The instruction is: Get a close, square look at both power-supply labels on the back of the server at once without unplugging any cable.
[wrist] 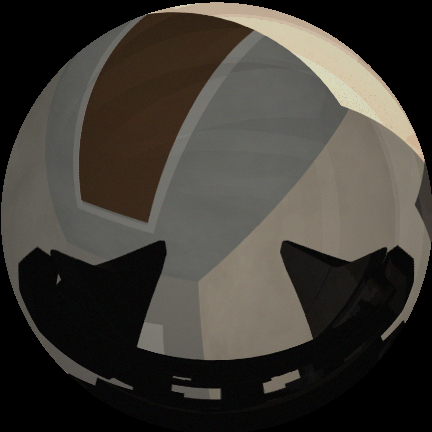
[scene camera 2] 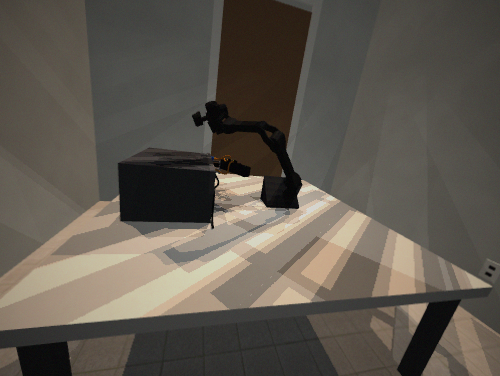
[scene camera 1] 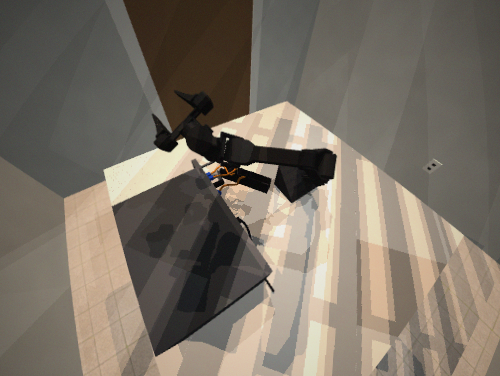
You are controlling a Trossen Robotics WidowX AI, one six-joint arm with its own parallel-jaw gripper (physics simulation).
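Frame: origin at the arm's base, x ahead, y left, z up, level; millimetres.
Where they show: gripper, fingertip midpoint: (wrist: 224, 247) (scene camera 1: 163, 102); arm's base at its link origin: (scene camera 2: 289, 194).
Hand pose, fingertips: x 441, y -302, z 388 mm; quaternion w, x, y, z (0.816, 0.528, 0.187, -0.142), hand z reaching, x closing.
Observation:
Things, the pixels of their top centre, and the offset from my fingertips. "spot": a spot on its surface instead. Level surfaces: height alone.
- black cable at a spot on its surface: (scene camera 1: 246, 226) spot: dy +321, dx -29, dz -325 mm
- black block at its top centre: (scene camera 1: 242, 170) (scene camera 2: 234, 159) dy +171, dx -140, dz -240 mm
- table at its surface level: dz -451 mm
The dark box-shaped server (scene camera 1: 175, 250) (scene camera 2: 165, 195) stands on the table. Orange cables (scene camera 1: 237, 183) with blue plugs come out of its back at the far end, and a black cable (scene camera 1: 246, 226) hangs lower along the back. The power-supply labels cannot be made out in any view. My gripper (scene camera 1: 164, 103) (scene camera 2: 204, 113) (wrist: 224, 247) is open and empty, raised above the server's far back corner and tilted away from its back. The wrist view shows walls and a door between and above the fingers; a dark sliver at its right edge may be the server.
A black block (scene camera 1: 257, 181) (scene camera 2: 241, 169) is beside the orange cables, between the server and my arm's base (scene camera 1: 294, 186) (scene camera 2: 276, 192). The table (scene camera 1: 320, 280) (scene camera 2: 260, 250) carries them. A brown door (scene camera 1: 200, 50) (scene camera 2: 260, 75) (wrist: 135, 110) and walls are behind. A wall outlet (scene camera 1: 432, 166) (scene camera 2: 490, 270) is at right.

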